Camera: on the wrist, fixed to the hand. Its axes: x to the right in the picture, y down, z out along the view.
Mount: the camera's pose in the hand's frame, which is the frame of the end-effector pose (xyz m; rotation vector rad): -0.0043 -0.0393 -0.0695 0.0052 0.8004 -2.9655
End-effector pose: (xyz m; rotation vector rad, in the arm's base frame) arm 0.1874 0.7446 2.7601 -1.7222 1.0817 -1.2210
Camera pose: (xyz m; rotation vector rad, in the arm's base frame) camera 0.1282 0.7557 2.8127 0.7236 1.2692 1.3098
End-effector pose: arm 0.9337 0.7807 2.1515 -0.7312 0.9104 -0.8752
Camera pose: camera 0.8581 0.7550 2.1557 0.7546 0.2804 2.0140
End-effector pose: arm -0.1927 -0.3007 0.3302 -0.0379 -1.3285 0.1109
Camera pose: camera -0.1240 -0.3377 0.3129 1.5942 0.4555 -2.0824
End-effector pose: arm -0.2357 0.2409 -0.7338 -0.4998 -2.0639 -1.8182
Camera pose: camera -0.2489 0.1672 -0.7618 -2.1598 0.3796 0.5837
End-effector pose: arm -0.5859 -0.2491 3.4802 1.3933 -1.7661 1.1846
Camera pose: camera -0.5522 -0.1869 3.5174 1.2534 1.2911 -0.3039
